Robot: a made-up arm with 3 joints. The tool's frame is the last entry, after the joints. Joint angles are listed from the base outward.
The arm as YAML. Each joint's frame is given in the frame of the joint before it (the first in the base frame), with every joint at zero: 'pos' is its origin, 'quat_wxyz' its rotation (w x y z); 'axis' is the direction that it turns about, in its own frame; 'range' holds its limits. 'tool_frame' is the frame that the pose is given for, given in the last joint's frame.
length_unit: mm
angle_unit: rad
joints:
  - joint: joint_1
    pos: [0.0, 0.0, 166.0]
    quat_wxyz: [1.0, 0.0, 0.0, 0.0]
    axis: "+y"
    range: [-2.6, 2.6]
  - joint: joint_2
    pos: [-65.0, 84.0, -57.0]
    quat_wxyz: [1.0, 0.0, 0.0, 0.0]
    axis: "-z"
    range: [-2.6, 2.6]
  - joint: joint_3
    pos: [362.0, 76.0, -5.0]
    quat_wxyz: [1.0, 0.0, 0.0, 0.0]
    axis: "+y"
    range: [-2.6, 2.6]
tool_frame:
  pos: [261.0, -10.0, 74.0]
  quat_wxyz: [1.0, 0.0, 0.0, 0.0]
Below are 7 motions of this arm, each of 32 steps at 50 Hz.
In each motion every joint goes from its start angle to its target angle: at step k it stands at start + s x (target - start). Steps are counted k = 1, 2, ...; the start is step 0. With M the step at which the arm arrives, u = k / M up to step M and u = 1 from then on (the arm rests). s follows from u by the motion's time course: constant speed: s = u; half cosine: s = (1 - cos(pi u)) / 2; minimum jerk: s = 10 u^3 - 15 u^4 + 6 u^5.
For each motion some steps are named. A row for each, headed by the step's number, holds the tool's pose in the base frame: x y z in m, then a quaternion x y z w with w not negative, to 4 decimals.
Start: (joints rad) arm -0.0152 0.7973 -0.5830
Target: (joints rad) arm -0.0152 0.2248 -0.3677
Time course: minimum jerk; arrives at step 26
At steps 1, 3, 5, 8, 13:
1: 0.3568 -0.2555 0.3149 -0.1087 -0.2715 -0.3725 0.8807
3: 0.3596 -0.2529 0.3145 -0.1073 -0.2708 -0.3695 0.8824
5: 0.3683 -0.2444 0.3131 -0.1028 -0.2683 -0.3600 0.8876
8: 0.3941 -0.2168 0.3087 -0.0896 -0.2601 -0.3300 0.9030
13: 0.4540 -0.1324 0.2962 -0.0576 -0.2349 -0.2461 0.9386

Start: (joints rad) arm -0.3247 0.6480 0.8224
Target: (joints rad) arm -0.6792 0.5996 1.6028
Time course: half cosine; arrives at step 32
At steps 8, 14, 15, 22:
8: 0.4898 -0.2077 0.1141 0.1923 0.2623 -0.2495 0.9121
14: 0.4864 -0.1795 0.1117 0.2222 0.3123 -0.2149 0.8983
15: 0.4852 -0.1737 0.1116 0.2272 0.3217 -0.2080 0.8954
22: 0.4719 -0.1325 0.1134 0.2552 0.3841 -0.1586 0.8730

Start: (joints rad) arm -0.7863 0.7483 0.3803
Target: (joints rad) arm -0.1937 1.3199 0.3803
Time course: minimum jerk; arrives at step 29
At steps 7, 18, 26, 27, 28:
7: 0.3742 -0.3244 0.3800 0.2059 -0.1602 -0.3318 0.9065
18: 0.2645 -0.4684 0.1695 0.1983 0.0081 -0.5102 0.8368
26: 0.1737 -0.5105 0.1091 0.1746 0.0716 -0.5855 0.7884
27: 0.1713 -0.5113 0.1080 0.1739 0.0730 -0.5872 0.7872
28: 0.1704 -0.5116 0.1076 0.1736 0.0735 -0.5879 0.7867

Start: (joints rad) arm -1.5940 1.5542 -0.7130
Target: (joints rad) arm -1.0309 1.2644 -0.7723
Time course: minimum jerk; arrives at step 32
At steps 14, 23, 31, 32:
14: -0.1524 -0.4093 0.2620 0.2084 -0.6538 -0.6267 0.3692
23: -0.0961 -0.3803 0.3589 0.1043 -0.6402 -0.5980 0.4708
31: -0.0725 -0.3703 0.3818 0.0763 -0.6328 -0.5860 0.5004
32: -0.0725 -0.3703 0.3819 0.0762 -0.6327 -0.5860 0.5005

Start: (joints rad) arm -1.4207 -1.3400 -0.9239
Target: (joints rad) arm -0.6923 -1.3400 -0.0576
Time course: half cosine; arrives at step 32
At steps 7, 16, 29, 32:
7: -0.1794 0.5709 0.1896 -0.1574 -0.6920 0.6007 0.3682
16: -0.1108 0.6416 0.2266 -0.1733 -0.5477 0.5963 0.5607
29: -0.0116 0.6994 0.1977 -0.1929 -0.2995 0.5903 0.7243
32: -0.0078 0.7010 0.1945 -0.1938 -0.2871 0.5900 0.7294

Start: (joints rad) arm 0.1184 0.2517 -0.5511
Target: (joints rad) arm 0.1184 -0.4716 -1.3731
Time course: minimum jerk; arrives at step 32
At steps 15, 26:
15: 0.4119 0.1811 0.3082 0.0167 -0.3872 0.0294 0.9214
26: 0.2488 0.2924 0.3470 0.1436 -0.5571 0.1619 0.8017

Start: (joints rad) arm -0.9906 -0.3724 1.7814
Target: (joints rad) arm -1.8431 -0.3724 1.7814
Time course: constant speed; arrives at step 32
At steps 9, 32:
9: 0.4020 0.2837 0.3045 -0.1847 0.2673 0.0120 0.9457
32: 0.2492 0.2837 0.5105 -0.1798 -0.0303 -0.0443 0.9822

